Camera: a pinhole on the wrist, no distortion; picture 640 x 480 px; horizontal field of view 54.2 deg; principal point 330.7 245.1 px. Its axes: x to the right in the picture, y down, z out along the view. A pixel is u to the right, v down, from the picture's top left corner.
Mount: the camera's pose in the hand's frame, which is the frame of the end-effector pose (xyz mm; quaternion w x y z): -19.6 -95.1 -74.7 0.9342 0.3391 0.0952 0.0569
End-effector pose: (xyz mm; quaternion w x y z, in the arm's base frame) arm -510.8 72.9 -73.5 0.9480 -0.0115 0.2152 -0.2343
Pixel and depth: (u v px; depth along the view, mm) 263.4 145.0 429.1
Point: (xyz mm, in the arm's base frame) -584.8 -333.8 156.4
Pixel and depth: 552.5 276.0 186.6
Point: -502.0 -141.9 -27.5
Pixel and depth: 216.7 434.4 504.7
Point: -479.5 -231.6 344.3
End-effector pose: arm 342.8 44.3 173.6 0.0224 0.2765 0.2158 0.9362
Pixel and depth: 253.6 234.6 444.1
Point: 431.2 501.0 222.0
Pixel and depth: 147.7 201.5 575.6
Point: 539.5 639.0 198.9
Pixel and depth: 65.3 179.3 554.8
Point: 587.4 632.0 145.0
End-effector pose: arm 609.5 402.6 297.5 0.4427 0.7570 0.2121 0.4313
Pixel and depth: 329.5 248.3 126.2
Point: 641.4 487.5 148.3
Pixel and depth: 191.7 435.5 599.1
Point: 1046.5 316.1 -136.1
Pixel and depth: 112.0 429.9 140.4
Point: 652.5 426.4 128.4
